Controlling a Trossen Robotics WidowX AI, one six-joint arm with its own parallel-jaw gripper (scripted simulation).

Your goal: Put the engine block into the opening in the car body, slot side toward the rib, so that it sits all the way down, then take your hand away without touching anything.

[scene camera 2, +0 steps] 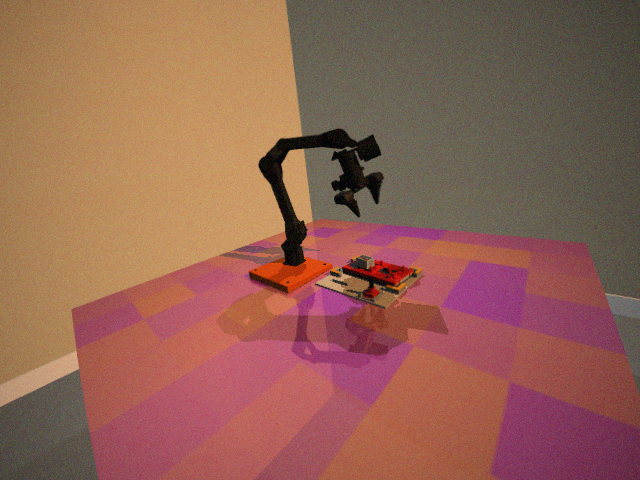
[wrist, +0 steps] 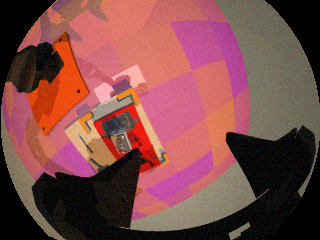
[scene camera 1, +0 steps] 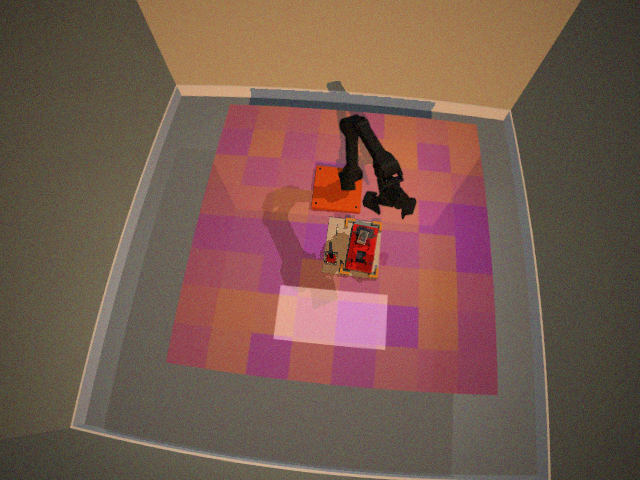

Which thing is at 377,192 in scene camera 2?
My gripper.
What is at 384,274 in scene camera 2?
A red car body.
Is my gripper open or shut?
Open.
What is my gripper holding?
Nothing.
